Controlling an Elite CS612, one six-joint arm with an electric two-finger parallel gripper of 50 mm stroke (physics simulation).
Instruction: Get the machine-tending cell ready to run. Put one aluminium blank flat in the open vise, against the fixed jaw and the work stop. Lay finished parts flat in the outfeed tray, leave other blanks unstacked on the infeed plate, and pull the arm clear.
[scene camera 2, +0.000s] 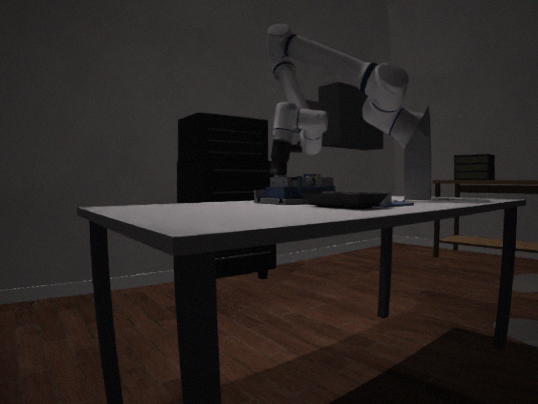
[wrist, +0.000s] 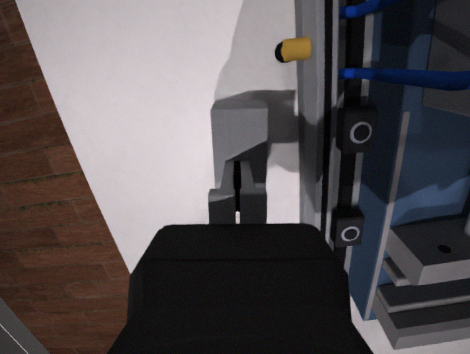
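Seen in the pictures: gripper, fingertip midpoint: (wrist: 237, 176); arm's base, link origin: (scene camera 2: 416, 132).
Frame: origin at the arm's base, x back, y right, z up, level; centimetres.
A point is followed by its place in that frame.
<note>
My gripper (scene camera 2: 278, 173) (wrist: 237, 176) {y 44.6, x -51.6, z -27.8 cm} is shut with nothing between its fingers. In the wrist view its fingertips are over a plain grey block (wrist: 239, 125) {y 43.0, x -48.5, z -27.9 cm}, which lies on the white table beside the vise's long grey base edge, outside the jaws. The vise (scene camera 2: 284, 192) {y 29.4, x -71.9, z -27.7 cm} (wrist: 425, 170) {y 33.4, x -55.4, z -25.9 cm} has a blue body; part of it shows at the right of the wrist view, with a grey jaw block (wrist: 435, 250) {y 34.9, x -59.3, z -23.3 cm} at lower right. A dark tray (scene camera 2: 350, 200) {y -0.5, x -84.3, z -29.4 cm} stands on the table in front of the vise in the scene view. Its inside is hidden. The infeed plate cannot be made out clearly.
A yellow peg (wrist: 297, 49) {y 38.2, x -45.9, z -28.1 cm} sticks out from the base edge near the block. Blue hoses (wrist: 405, 76) {y 35.4, x -48.5, z -23.3 cm} cross above the vise. The table (scene camera 2: 150, 216) {y 28.2, x -128.9, z -31.9 cm} (wrist: 125, 100) {y 50.6, x -43.8, z -31.9 cm} has its edge left of the gripper in the wrist view. A black cabinet (scene camera 2: 222, 155) stands behind.
</note>
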